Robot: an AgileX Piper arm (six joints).
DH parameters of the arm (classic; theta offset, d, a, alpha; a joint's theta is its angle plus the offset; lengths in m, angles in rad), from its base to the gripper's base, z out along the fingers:
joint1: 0 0.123 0 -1.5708
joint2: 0.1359 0 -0.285 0
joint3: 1.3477 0 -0.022 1.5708
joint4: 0 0.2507 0 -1.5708
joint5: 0 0 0 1.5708
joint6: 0 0.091 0 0
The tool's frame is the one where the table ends.
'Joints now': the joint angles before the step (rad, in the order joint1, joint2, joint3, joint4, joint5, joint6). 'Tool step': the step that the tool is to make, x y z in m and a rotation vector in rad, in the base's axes. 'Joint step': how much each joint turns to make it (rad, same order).
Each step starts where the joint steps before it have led.
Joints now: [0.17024, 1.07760, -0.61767, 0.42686, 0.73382, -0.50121]
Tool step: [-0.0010, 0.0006, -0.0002, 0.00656, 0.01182, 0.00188]
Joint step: [0.00024, -0.00017, -0.00002, 0.00698, 0.01167, 0.00042]
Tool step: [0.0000, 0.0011, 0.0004, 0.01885, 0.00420, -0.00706]
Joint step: [-0.00064, 0.00039, 0.00007, 0.02110, 0.00089, -0.00108]
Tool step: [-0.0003, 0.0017, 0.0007, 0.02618, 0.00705, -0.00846]
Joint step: [0.00027, -0.00029, -0.00004, 0.02857, 0.00331, -0.00034]
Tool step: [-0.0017, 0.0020, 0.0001, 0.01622, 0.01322, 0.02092]
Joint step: [0.00015, 0.00030, -0.00009, 0.02836, 0.02126, -0.02615]
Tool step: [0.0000, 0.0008, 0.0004, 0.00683, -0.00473, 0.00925]
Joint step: [-0.00023, -0.00001, 0.00011, 0.01491, 0.00032, -0.01790]
